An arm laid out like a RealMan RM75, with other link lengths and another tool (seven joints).
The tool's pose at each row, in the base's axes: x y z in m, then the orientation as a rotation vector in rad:
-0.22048 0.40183 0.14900 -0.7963 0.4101 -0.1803
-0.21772 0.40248 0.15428 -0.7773 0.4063 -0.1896
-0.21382 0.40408 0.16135 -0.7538 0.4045 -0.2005
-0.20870 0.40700 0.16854 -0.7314 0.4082 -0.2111
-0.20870 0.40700 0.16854 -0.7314 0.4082 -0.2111
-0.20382 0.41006 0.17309 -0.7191 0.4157 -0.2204
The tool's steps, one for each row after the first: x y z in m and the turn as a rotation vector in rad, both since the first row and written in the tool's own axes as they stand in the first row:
0.00078 -0.00337 0.00490 0.0205 0.0008 -0.0054
0.00178 -0.00737 0.01202 0.0453 0.0042 -0.0106
0.00345 -0.01055 0.02060 0.0682 0.0124 -0.0138
0.00345 -0.01055 0.02060 0.0682 0.0124 -0.0138
0.00561 -0.01171 0.02751 0.0806 0.0232 -0.0166

